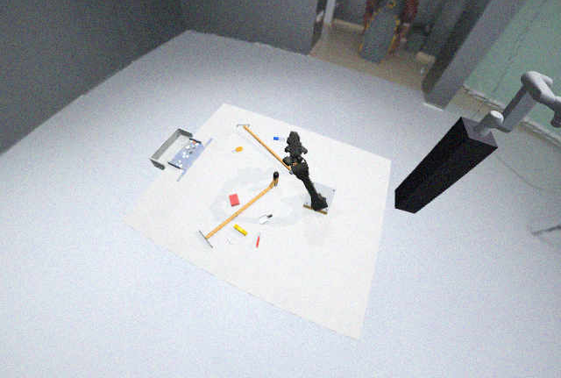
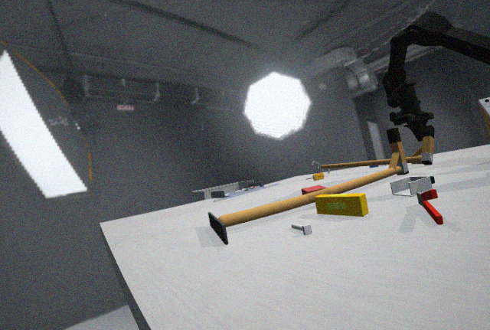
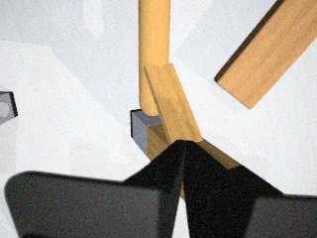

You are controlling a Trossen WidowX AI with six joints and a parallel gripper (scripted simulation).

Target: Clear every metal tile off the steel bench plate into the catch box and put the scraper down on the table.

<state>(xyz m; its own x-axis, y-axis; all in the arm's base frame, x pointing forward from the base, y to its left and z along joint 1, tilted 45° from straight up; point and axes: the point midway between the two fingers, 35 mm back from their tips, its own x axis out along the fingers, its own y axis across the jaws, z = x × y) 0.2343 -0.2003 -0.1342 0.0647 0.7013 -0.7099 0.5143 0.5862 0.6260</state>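
Right now the long scraper is 220 mm ahead of my gripper tip, 410 mm to the left of it and 20 mm below it. The rest, counted from my gripper tip: blue piece 190 mm ahead, 260 mm to the right, 80 mm below; metal bracket 60 mm ahead, 420 mm to the left, 80 mm below; orange piece 450 mm ahead, 40 mm to the right, 70 mm below.
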